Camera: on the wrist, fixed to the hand. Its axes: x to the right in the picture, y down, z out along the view.
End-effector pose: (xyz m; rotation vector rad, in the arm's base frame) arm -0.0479 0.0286 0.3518 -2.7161 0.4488 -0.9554
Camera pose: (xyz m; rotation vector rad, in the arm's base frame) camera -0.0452 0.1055 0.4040 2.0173 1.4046 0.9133
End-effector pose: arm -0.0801 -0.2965 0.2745 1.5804 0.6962 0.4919
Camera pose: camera -0.1101 -0.2687 0.1910 0.4192 1.6219 -0.5308
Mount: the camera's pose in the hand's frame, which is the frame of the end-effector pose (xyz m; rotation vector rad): 0.0042 -0.0881 -0.0295 -0.2282 0.1119 -1.5991
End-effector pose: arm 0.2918 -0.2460 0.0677 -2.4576 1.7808 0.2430
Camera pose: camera 0.3789 -0.2274 0.0946 3.0467 0.5556 -0.1228
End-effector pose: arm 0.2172 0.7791 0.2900 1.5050 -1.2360 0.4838
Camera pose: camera 0.3048 0.7932 0.2622 1.7169 0.2314 -0.6137
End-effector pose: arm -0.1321 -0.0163 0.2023 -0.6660 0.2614 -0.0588
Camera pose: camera -0.1331 -0.1039 0.2335 -0.9570 -0.2216 -1.6151
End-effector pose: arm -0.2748 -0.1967 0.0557 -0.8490 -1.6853 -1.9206
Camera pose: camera -0.3427 -0.2117 -0.0060 -0.6138 1.4508 1.8610
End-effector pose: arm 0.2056 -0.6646 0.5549 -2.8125 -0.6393 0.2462
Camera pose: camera 0.1803 -0.5917 0.6068 -1.5918 -2.5552 -0.3044
